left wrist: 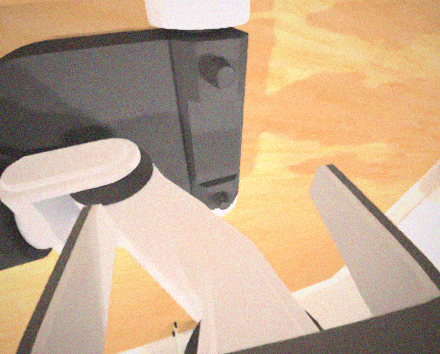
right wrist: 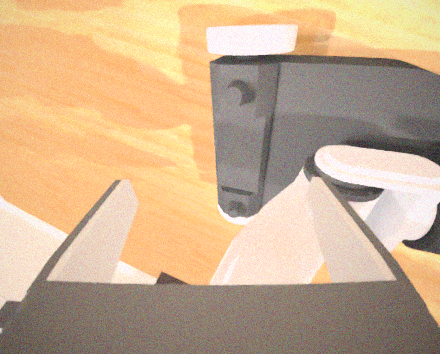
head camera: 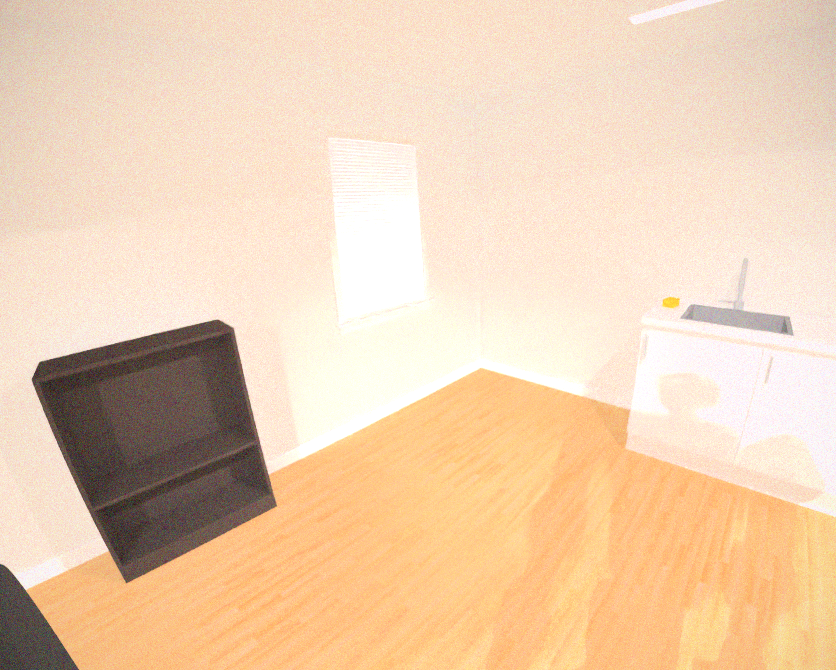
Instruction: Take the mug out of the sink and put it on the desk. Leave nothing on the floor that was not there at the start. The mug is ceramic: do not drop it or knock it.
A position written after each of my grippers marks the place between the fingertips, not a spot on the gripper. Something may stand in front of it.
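Observation:
There is a window with blind (head camera: 373, 183) that I can see, and a dark brown bookshelf (head camera: 108, 407) too. I also see a sink counter (head camera: 732, 392). As for my own grippers, my right gripper (right wrist: 220, 190) is visible, and so is my left gripper (left wrist: 214, 197).

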